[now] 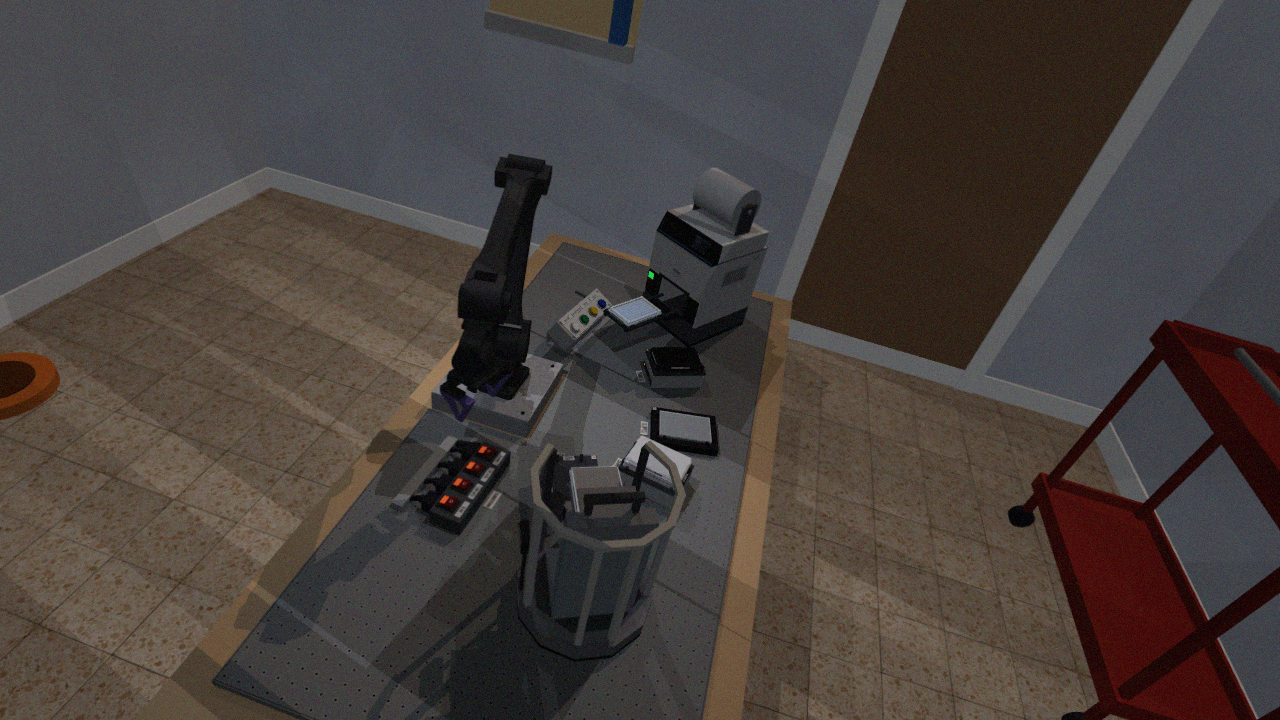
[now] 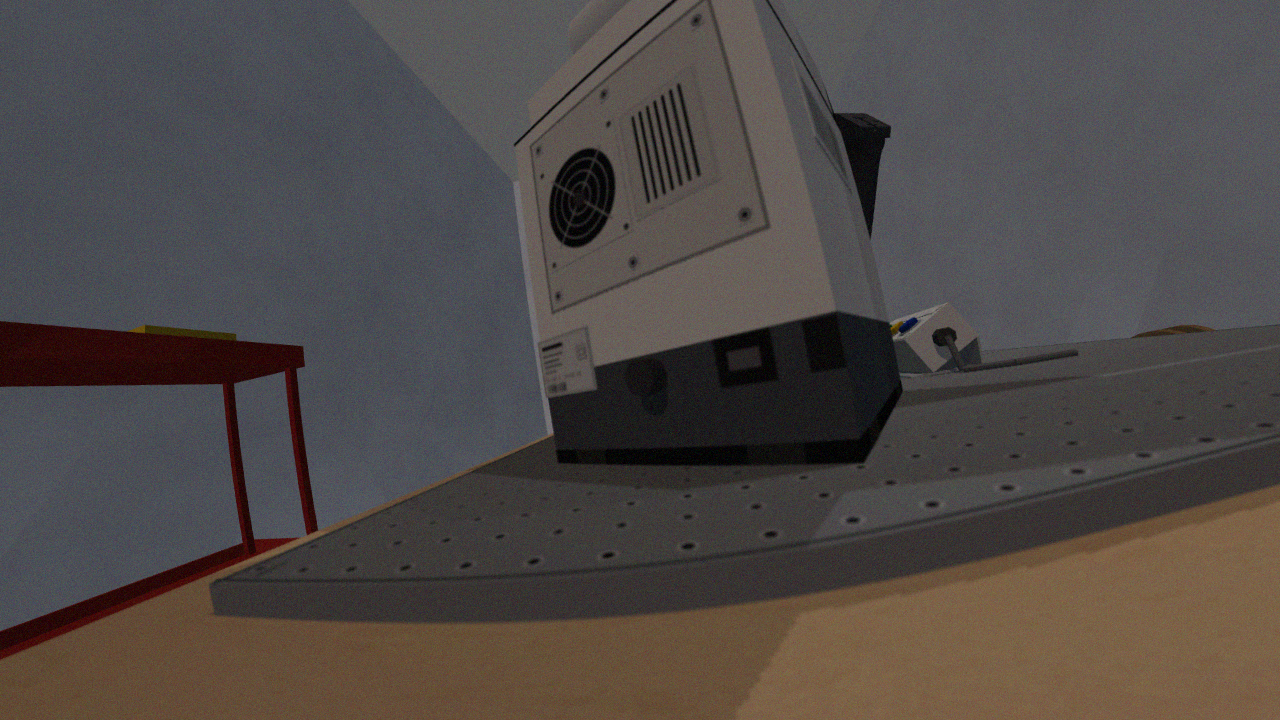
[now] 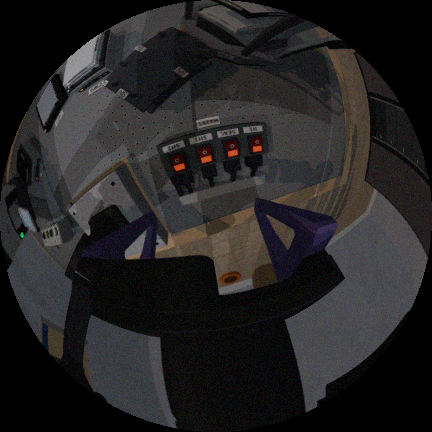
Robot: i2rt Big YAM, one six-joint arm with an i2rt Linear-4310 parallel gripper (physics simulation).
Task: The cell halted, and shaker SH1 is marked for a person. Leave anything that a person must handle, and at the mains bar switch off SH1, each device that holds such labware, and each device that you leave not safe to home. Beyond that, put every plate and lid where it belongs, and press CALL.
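Seen in the pictures: gripper, fingertip midpoint: point(image 1: 475, 407) point(image 3: 204, 209); arm's base, link origin: point(image 3: 109, 223).
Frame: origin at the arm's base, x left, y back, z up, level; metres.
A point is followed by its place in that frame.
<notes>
My gripper point(image 1: 474, 394) {x -0.262, y -0.053, z 0.156 m} point(image 3: 204, 209) {x -0.262, y -0.053, z 0.156 m} is open and empty, near the mains bar point(image 1: 469, 485) {x -0.332, y -0.077, z 0.010 m} point(image 3: 219, 150) {x -0.312, y -0.061, z 0.003 m}. The bar's four rockers show orange; labels read SH2, SH1, SEAL and one I cannot read surely. Shaker SH1 point(image 1: 675, 365) {x 0.224, y -0.377, z 0.033 m} point(image 3: 27, 165) looks dark; its labware is unclear. SH2 carries a white plate or lid point(image 1: 657, 461) point(image 3: 86, 57). A pale plate or lid point(image 1: 684, 428) {x 0.048, y -0.450, z -0.008 m} point(image 3: 51, 100) lies in a black nest. A pale plate point(image 1: 635, 310) {x 0.353, y -0.223, z 0.075 m} point(image 3: 26, 219) is on the tray of the white device point(image 1: 729, 277) {x 0.497, y -0.441, z 0.177 m} point(image 2: 653, 295) {x 0.686, y -0.419, z 0.064 m}. The button box point(image 1: 583, 315) {x 0.310, y -0.090, z 0.037 m} point(image 3: 51, 235) {x 0.300, y -0.087, z 0.034 m} carries CALL.
A tall barred rack point(image 1: 580, 600) {x -0.561, y -0.382, z 0.134 m} holds labware point(image 1: 597, 483) {x -0.403, y -0.344, z 0.225 m} near the bench's near end. A dark labelled base point(image 3: 155, 70) {x -0.252, y -0.247, z 0.023 m} lies beside it. The arm's grey mounting plate point(image 1: 528, 407) {x -0.062, y -0.090, z 0.003 m} point(image 3: 102, 192) {x -0.045, y -0.080, z 0.002 m} is beside the mains bar. A red cart point(image 1: 1096, 573) point(image 2: 152, 358) stands off the bench.
</notes>
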